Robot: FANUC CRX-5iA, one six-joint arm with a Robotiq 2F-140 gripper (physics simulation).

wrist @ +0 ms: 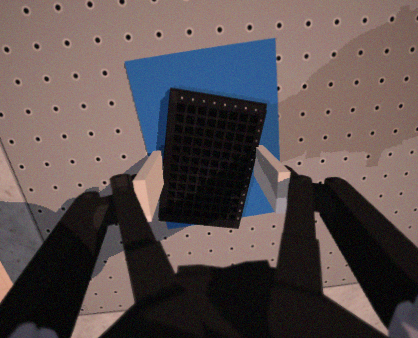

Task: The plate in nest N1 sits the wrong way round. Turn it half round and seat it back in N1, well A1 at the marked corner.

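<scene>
The plate (212, 160) is black, with a grid of square wells and small pale dots along its far short edge and right long edge. My gripper (208, 163) is shut on its two long sides, with a pale finger pad at each side. The plate is over a blue square (210, 62) and is turned askew to it. A narrow shadow lies on the blue along the plate's left edge; the gap beneath is hard to judge. The plate's near end reaches slightly past the blue's near edge. No nest label or marked corner can be made out.
A grey-beige board (60, 92) with rows of small dark holes surrounds the blue square. Its left edge and near edge show, with a paler surface beyond. Shadows fall across the board at the left and the right.
</scene>
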